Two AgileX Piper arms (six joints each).
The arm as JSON. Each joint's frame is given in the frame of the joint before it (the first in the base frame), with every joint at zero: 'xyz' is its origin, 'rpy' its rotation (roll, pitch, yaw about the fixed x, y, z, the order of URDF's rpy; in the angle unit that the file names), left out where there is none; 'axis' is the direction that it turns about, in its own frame. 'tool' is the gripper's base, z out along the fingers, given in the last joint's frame.
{
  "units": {
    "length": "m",
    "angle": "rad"
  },
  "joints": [
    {
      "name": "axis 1",
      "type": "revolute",
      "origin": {
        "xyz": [
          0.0,
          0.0,
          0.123
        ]
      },
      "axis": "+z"
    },
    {
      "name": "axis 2",
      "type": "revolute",
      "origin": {
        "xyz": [
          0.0,
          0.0,
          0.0
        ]
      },
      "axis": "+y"
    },
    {
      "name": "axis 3",
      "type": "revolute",
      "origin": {
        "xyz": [
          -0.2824,
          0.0,
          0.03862
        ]
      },
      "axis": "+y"
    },
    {
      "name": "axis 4",
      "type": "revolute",
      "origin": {
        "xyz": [
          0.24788,
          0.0,
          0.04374
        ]
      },
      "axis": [
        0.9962,
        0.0,
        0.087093
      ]
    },
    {
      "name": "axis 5",
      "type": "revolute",
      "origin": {
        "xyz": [
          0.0,
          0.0,
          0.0
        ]
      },
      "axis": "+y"
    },
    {
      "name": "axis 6",
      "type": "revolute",
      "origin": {
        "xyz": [
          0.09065,
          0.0,
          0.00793
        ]
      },
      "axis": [
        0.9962,
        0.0,
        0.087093
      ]
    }
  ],
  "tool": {
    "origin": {
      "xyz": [
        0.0,
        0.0,
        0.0
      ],
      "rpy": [
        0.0,
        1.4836,
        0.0
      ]
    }
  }
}
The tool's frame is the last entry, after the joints.
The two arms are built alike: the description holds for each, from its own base.
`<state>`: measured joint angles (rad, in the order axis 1, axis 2, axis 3, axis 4, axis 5, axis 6); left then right.
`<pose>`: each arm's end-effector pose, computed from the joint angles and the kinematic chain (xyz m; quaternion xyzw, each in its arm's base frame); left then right.
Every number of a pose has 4 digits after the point. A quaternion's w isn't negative.
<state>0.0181 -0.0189 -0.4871 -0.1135 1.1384 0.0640 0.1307 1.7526 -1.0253 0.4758 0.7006 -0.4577</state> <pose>-0.0098 -0.0095 0.2679 0.0245 0.8696 -0.0364 0.4917 0.3216 0.0694 0.1783 -0.1254 0.9708 0.1512 0.1380</pose>
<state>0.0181 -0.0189 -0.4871 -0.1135 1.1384 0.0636 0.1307 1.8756 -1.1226 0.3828 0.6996 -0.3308</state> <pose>-0.0098 -0.0095 0.2679 0.0243 0.8696 -0.0365 0.4917 0.3477 0.0678 0.1575 -0.0946 0.9809 0.1260 0.1138</pose>
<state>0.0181 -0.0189 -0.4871 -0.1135 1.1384 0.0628 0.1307 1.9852 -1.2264 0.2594 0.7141 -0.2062</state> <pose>-0.0098 -0.0095 0.2679 0.0240 0.8697 -0.0367 0.4917 0.3718 0.0643 0.1393 -0.0773 0.9884 0.0899 0.0951</pose>
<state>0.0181 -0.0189 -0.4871 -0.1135 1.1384 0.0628 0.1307 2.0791 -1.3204 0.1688 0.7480 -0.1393</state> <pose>-0.0098 -0.0095 0.2679 0.0240 0.8697 -0.0367 0.4917 0.3907 0.0618 0.1228 -0.0770 0.9923 0.0615 0.0756</pose>
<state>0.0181 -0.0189 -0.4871 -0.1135 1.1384 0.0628 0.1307 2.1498 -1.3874 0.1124 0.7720 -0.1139</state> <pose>-0.0098 -0.0095 0.2679 0.0240 0.8697 -0.0367 0.4917 0.4034 0.0602 0.1087 -0.0841 0.9937 0.0421 0.0613</pose>
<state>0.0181 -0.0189 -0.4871 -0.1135 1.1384 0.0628 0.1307 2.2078 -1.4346 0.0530 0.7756 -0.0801</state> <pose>-0.0098 -0.0095 0.2679 0.0240 0.8697 -0.0367 0.4917 0.4129 0.0577 0.0948 -0.0872 0.9945 0.0209 0.0540</pose>
